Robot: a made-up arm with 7 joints.
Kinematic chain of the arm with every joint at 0, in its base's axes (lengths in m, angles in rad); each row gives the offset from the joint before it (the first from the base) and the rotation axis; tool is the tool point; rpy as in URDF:
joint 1: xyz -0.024 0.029 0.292 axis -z
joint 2: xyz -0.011 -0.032 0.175 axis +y
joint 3: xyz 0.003 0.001 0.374 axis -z
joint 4: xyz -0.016 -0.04 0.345 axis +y
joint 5: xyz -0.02 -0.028 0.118 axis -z
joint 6: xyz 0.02 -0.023 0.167 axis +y
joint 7: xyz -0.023 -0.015 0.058 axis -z
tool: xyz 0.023 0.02 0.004 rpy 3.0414 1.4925 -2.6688
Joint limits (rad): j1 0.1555..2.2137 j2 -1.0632..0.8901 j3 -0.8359..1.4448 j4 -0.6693..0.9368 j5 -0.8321..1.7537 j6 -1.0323..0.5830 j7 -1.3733..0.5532
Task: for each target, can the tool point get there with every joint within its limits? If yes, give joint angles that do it. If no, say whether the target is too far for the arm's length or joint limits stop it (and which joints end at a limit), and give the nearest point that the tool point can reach.
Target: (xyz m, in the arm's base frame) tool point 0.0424 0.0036 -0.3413
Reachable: no: joint limits stop it (at a limit: joint 1, joint 2, joint 4, joint 6, joint 7) | nearest point 0.5305 0.7609 0.6795 | short by 1.362 m
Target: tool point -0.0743 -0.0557 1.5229
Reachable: yes | joints 1.2067 -0.0212 -0.3840 0.1888 -0.2381 0.2596 0.0049
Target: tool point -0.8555 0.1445 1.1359
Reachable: yes | joints 0.3104 -0.9005 0.7502 0.3745 1.2660 0.1597 -1.0003
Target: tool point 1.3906 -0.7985 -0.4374
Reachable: no: too far | nearest point 0.7209 -0.4067 0.7923 | short by 1.454 m
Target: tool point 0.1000 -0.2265 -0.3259
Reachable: no: joint limits stop it (at a limit: joint 2, joint 4, joint 6, joint 7) | nearest point 0.3497 -0.7410 0.7911 | short by 1.255 m
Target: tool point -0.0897 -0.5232 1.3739
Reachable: yes | joints 1.5461 0.5124 -0.4951 0.0699 -0.6047 0.2494 -0.4665
